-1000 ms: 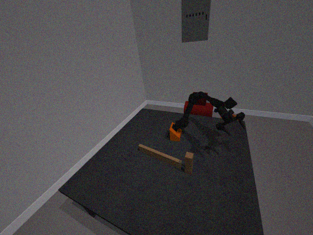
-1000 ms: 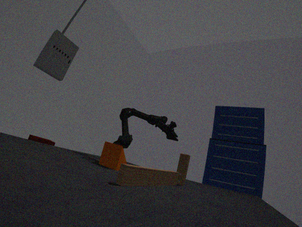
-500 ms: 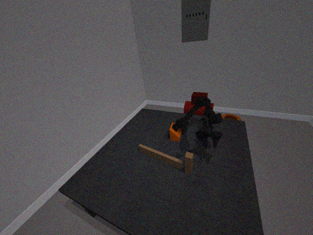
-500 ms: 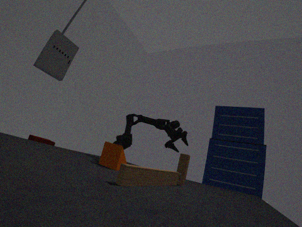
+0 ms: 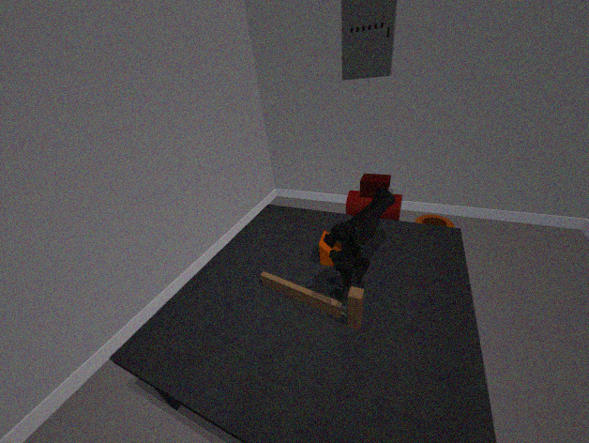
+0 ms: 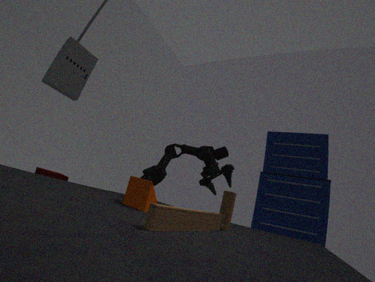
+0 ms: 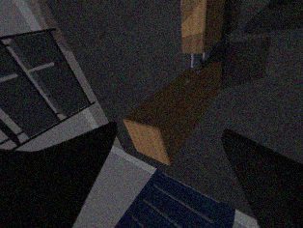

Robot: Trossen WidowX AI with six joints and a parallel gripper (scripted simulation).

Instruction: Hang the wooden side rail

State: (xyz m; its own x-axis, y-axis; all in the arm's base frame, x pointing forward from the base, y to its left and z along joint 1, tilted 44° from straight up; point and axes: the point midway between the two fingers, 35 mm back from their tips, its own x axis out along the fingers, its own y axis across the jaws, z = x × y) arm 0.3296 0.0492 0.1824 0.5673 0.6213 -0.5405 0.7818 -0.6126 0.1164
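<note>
The headboard post is 30 mm ahead of my gripper tip, 20 mm to the left of it and 100 mm below it.
</note>
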